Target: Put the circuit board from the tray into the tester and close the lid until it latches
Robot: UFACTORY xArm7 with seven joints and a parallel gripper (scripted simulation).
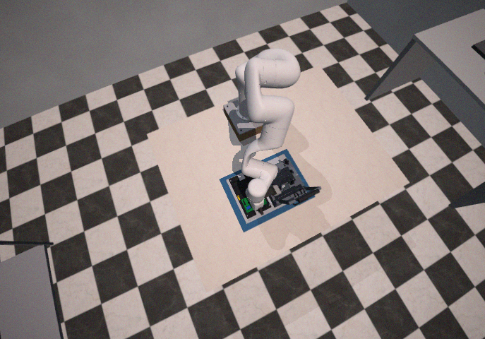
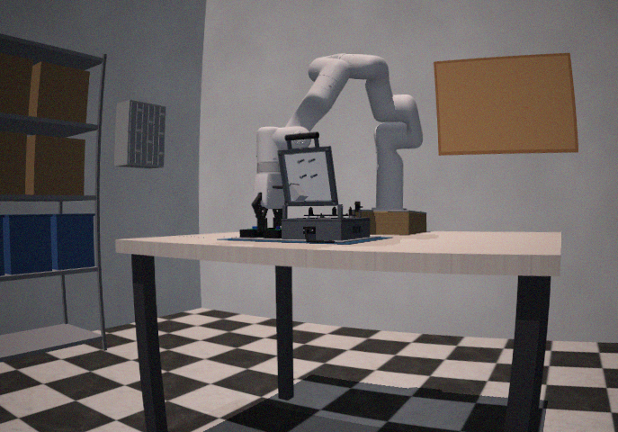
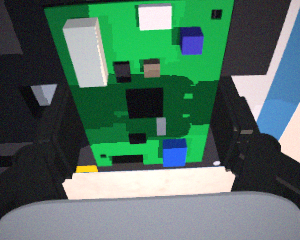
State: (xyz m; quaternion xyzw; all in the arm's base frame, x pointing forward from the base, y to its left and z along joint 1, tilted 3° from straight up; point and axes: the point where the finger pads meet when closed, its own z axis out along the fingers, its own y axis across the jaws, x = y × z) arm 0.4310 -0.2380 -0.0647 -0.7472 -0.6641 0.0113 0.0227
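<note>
Right now my hand is 70 mm past the latch hook, 240 mm to the right of it and 50 mm below it. The rest, counted from my hand: tester lid: 100 mm ahead, 160 mm to the left, 150 mm above; then green circuit board: right at my hand.
</note>
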